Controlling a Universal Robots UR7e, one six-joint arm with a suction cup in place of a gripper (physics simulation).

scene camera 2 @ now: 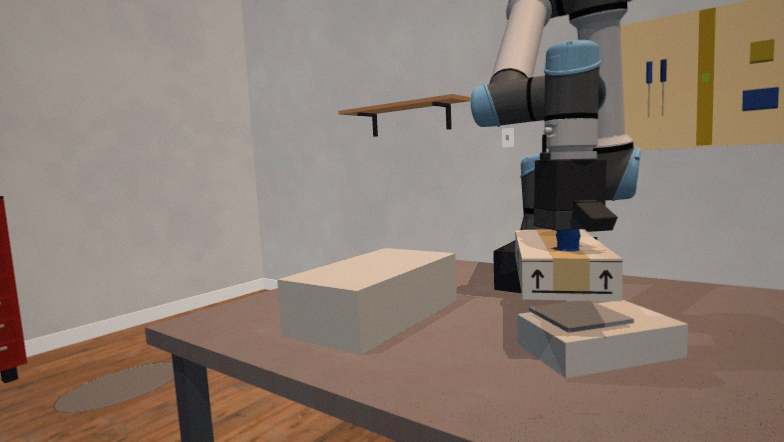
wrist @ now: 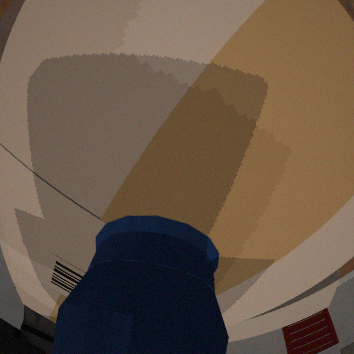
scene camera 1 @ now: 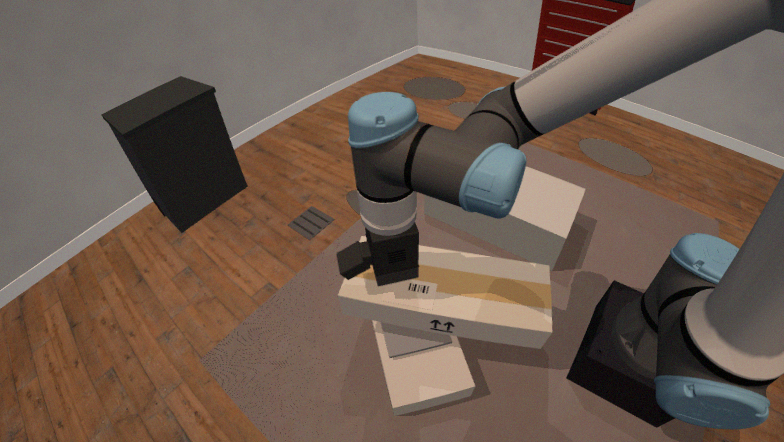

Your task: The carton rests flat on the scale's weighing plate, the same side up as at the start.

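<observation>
A long carton and a scale can be seen in the pictures, along with a large pale box and the suction cup.
</observation>
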